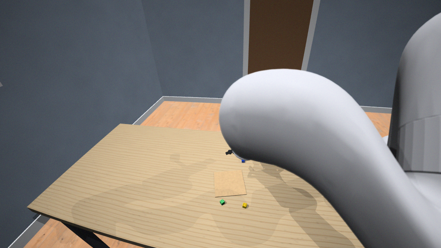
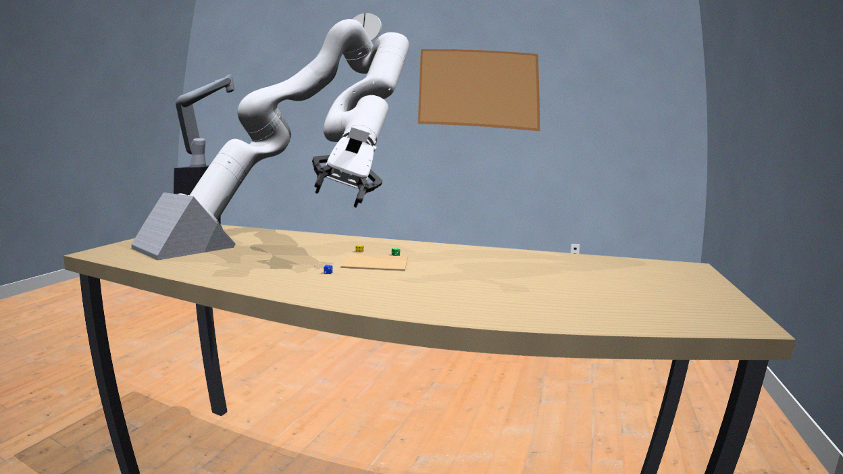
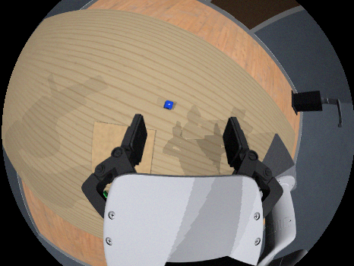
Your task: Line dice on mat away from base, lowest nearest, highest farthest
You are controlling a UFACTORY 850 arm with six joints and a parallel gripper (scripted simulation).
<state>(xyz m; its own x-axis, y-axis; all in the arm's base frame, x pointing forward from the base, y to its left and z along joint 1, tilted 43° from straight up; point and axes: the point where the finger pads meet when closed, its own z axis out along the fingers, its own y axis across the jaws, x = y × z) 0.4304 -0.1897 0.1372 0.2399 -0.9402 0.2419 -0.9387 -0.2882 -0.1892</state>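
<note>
Now: hand 6 cm to the left of the blue die and 15 cm above it. Round my hand: yellow die (2 cm behind, 20 cm to the left, 15 cm below); then tan mat (6 cm ahead, 9 cm to the left, 16 cm below); then green die (7 cm ahead, 20 cm to the left, 15 cm below).
</note>
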